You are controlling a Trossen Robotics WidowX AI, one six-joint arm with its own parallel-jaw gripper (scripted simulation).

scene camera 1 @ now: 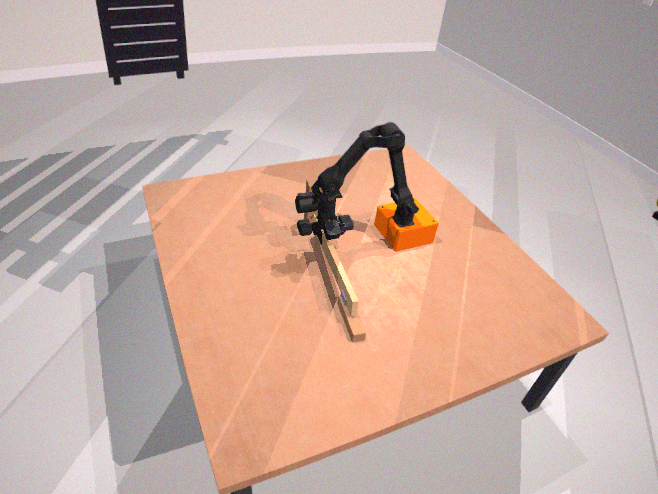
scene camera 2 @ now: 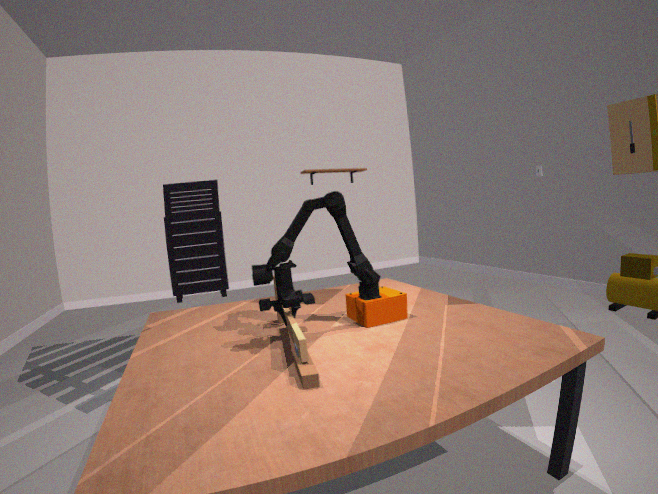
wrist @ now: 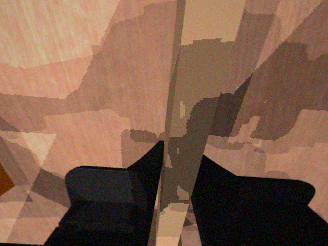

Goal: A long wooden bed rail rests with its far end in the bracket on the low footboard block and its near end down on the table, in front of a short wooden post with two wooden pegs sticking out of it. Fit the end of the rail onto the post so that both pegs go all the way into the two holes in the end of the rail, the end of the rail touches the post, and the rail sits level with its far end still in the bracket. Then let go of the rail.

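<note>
You'd see a wooden bed rail in the pictures, and the gripper as well. Scene camera 2 has the gripper in it too, and so does the wrist view.
</note>
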